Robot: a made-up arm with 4 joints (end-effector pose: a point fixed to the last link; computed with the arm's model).
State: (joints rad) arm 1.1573 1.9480 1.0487 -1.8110
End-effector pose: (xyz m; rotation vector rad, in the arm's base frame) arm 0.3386 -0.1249 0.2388 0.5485 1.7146 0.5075
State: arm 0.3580 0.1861 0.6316 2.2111
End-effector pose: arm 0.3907 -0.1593 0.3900 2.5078 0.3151 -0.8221
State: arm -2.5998 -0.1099 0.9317 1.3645
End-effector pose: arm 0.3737 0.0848 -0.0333 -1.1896 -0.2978 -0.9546
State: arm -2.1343 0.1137 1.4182 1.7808
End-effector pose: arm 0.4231 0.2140 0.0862 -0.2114 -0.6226 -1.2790
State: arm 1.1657 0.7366 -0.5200 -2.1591
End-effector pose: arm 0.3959 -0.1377 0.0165 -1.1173 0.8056 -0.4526
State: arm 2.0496 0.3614 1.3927 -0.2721
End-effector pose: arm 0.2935 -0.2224 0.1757 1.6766 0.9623 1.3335
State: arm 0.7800 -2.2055 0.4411 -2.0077
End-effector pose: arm 0.3233 -0.1035 0.1714 -1.1264 -2.2898 0.6828
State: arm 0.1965 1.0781 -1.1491 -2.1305
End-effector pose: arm 0.3893 -0.3268 0.2523 -2.1240 0.5962 -1.6930
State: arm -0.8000 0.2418 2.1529 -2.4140
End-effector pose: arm 0.2757 0.1285 0.4982 -1.4117 1.9211 1.7599
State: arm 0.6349 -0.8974 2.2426 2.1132
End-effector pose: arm 0.3485 -0.1046 0.3782 0.7572 1.7891 -1.0029
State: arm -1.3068 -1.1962 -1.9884 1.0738
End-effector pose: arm 0.2001 0.2062 0.1823 1.0062 0.0670 1.8294
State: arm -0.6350 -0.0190 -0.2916 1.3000
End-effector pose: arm 0.3662 0.1606 0.3376 0.6630 -0.1527 0.2555
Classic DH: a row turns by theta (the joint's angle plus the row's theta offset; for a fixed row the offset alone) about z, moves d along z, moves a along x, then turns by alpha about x. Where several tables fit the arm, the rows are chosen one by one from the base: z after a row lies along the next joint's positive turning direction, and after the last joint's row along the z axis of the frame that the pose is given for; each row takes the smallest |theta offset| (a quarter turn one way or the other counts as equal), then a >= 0, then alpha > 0; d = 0 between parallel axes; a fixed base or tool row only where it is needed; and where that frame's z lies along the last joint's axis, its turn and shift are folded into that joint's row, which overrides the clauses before.
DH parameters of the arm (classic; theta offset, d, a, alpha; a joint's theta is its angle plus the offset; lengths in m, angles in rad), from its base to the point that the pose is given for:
base (fixed): 1.5708 0.191 0 1.5708
joint 1: 0 0.304 -0.091 1.5708
joint 2: 1.5708 -0.212 0.087 1.5708
joint 3: 1.5708 0.065 0.092 1.5708
joint 4: 1.5708 -0.021 0.114 -1.5708
tool (fixed): -1.5708 -0.038 0 0

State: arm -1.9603 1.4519 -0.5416 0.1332
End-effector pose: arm 0.5009 0.1699 0.3336 -1.8026 -1.7361 -0.3899
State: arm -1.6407 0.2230 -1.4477 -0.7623
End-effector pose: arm 0.6050 0.1689 0.2142 -2.0154 -1.7642 0.5714
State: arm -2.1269 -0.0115 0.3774 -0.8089
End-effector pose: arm 0.2962 0.0149 0.1522 -2.8888 0.4487 -0.3264
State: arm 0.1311 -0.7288 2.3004 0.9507
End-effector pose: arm 0.2595 0.0543 0.4421 -0.1999 2.0369 -0.5002
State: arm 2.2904 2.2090 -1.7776 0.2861
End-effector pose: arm 0.3421 0.0720 -0.2117 0.1726 0.6273 -1.3078
